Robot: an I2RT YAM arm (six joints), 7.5 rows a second.
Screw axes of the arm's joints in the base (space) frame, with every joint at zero. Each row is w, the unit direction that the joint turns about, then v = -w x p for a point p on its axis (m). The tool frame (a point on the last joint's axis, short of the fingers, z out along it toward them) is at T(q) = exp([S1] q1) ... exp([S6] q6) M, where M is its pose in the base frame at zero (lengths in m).
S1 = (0, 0, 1, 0, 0, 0)
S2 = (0, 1, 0, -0.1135, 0, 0.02)
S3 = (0, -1, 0, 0.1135, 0, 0.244)
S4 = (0, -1, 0, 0.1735, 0, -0.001)
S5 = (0, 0, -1, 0, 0.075, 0)
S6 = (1, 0, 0, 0, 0.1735, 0)
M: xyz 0.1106 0 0.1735 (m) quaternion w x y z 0.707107 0 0.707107 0
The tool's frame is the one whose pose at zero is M.
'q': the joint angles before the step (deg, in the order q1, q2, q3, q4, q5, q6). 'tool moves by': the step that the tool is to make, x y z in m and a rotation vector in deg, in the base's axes. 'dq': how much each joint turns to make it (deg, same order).
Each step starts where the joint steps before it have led.
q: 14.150, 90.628, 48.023, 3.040, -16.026, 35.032
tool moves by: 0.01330, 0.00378, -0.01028, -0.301, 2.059, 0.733
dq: 0.000, 4.378, 2.739, -0.524, -0.694, -0.330
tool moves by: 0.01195, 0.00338, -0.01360, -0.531, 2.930, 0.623
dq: 0.001, 4.513, 2.690, -1.234, -0.591, -0.292
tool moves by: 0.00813, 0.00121, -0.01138, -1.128, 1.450, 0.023
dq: -0.086, 3.217, 1.588, -0.235, 0.454, -0.623
